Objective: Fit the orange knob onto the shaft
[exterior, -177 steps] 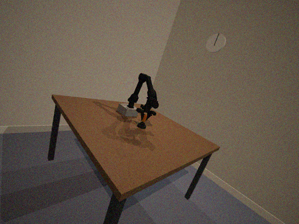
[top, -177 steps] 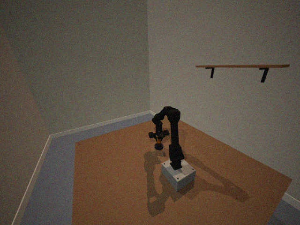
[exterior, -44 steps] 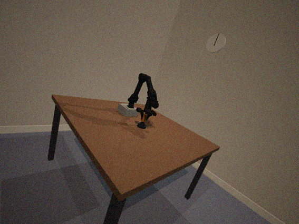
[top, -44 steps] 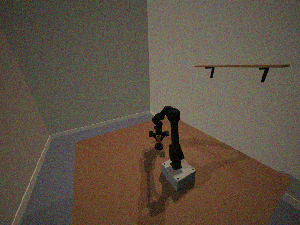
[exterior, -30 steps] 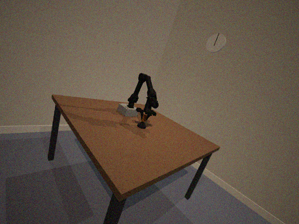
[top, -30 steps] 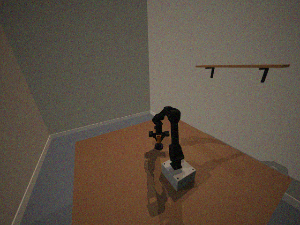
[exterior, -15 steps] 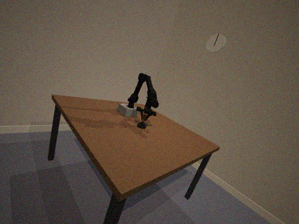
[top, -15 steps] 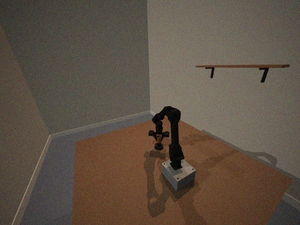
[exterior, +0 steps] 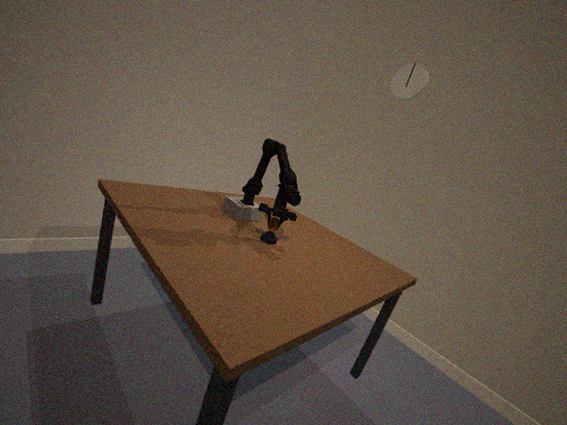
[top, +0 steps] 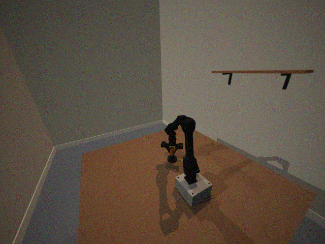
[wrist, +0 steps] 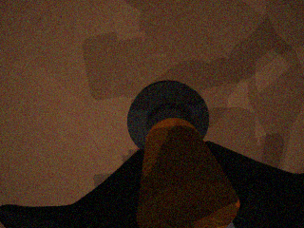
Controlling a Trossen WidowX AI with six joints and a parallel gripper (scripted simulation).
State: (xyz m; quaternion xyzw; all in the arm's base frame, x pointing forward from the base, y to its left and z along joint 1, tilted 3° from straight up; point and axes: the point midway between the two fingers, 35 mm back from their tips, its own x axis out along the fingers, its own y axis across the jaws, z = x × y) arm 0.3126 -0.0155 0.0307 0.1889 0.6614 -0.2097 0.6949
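The orange knob is 2 cm above my gripper tip. Round my gripper tip: round pedestal: 4 cm below.
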